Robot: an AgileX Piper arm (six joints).
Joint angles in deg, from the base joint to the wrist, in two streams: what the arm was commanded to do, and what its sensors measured. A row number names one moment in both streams.
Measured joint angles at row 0:
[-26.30, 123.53, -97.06, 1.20, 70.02, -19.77]
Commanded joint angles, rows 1 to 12:
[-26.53, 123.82, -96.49, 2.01, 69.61, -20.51]
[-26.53, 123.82, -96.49, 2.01, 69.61, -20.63]
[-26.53, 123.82, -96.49, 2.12, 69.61, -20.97]
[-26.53, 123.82, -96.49, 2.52, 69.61, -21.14]
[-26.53, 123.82, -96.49, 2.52, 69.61, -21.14]
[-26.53, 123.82, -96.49, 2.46, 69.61, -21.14]
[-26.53, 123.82, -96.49, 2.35, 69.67, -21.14]
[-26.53, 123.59, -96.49, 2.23, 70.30, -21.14]
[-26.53, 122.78, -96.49, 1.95, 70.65, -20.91]
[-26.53, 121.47, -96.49, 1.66, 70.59, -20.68]
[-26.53, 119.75, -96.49, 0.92, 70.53, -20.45]
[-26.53, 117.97, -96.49, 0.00, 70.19, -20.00]
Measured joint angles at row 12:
[-26.30, 120.72, -96.77, 1.49, 69.96, -20.51]
